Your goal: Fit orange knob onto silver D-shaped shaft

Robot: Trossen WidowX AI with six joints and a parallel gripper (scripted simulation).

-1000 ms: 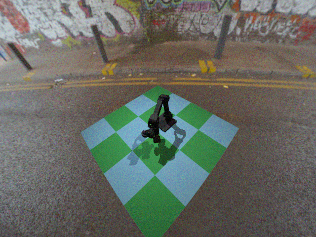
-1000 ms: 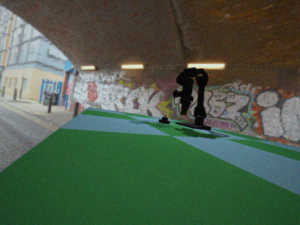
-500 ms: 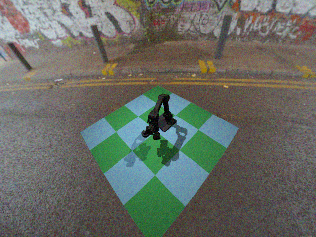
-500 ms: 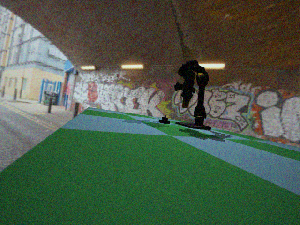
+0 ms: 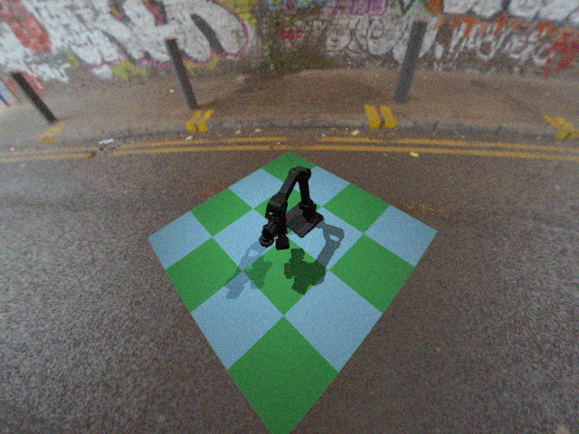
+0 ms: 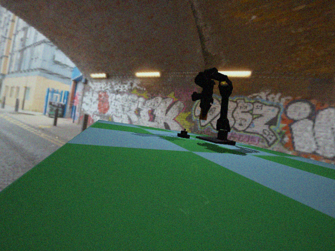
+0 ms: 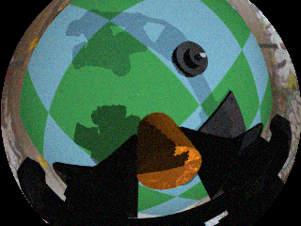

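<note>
The dark round pedestal lies 20 mm ahead of my gripper tip, 150 mm to the right of it and 110 mm below it. Round my gripper tip: orange knob (30 mm above).
</note>
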